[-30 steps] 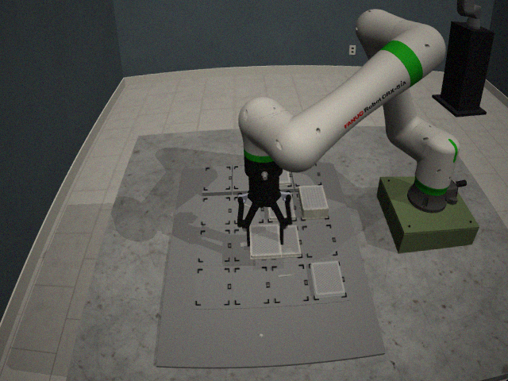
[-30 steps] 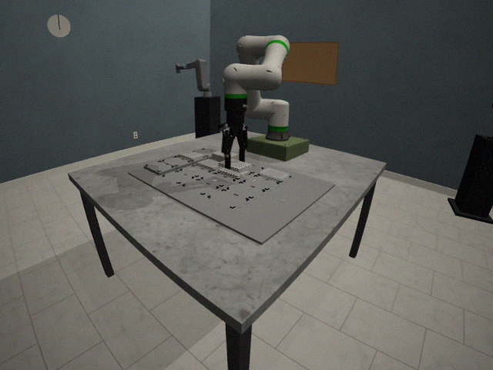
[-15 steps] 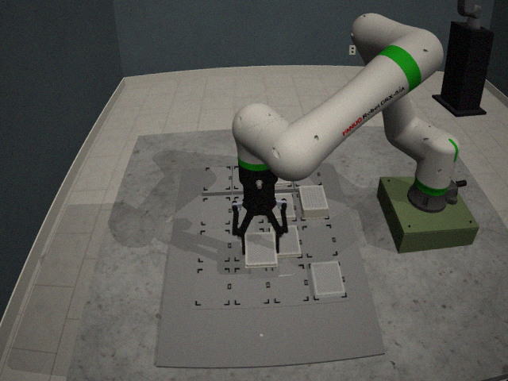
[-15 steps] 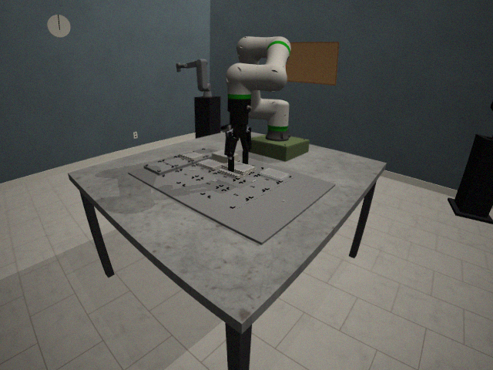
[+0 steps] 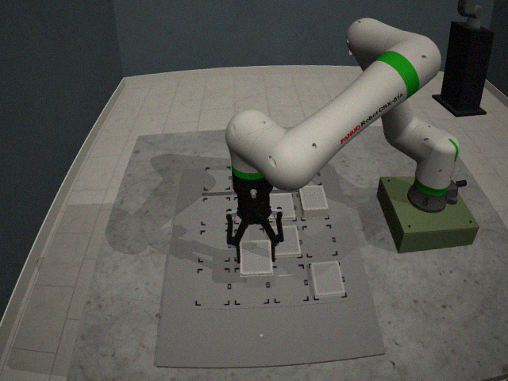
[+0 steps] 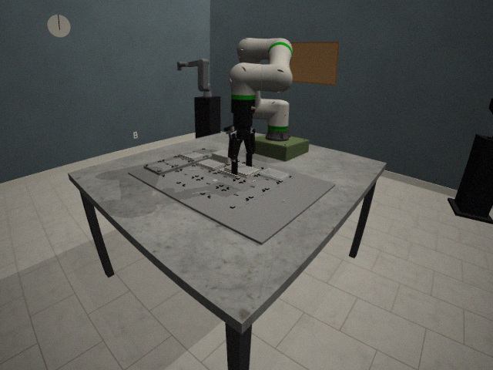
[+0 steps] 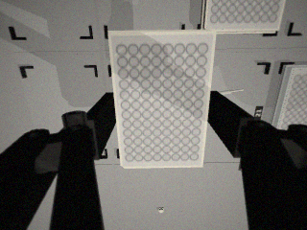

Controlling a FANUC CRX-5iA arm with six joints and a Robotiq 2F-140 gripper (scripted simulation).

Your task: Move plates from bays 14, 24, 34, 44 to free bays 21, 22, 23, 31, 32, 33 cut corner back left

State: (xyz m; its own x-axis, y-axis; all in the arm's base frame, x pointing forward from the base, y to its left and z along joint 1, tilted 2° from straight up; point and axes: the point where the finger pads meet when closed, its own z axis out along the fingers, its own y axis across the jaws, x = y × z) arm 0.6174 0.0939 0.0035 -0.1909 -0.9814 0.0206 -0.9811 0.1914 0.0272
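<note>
The white pointed piece is 8 cm behind my hand, 2 cm to the left of it and 9 cm below it. The rest, counted from my hand: sealed deep-well block: 25 cm behind, 25 cm to the right, 8 cm below.
</note>
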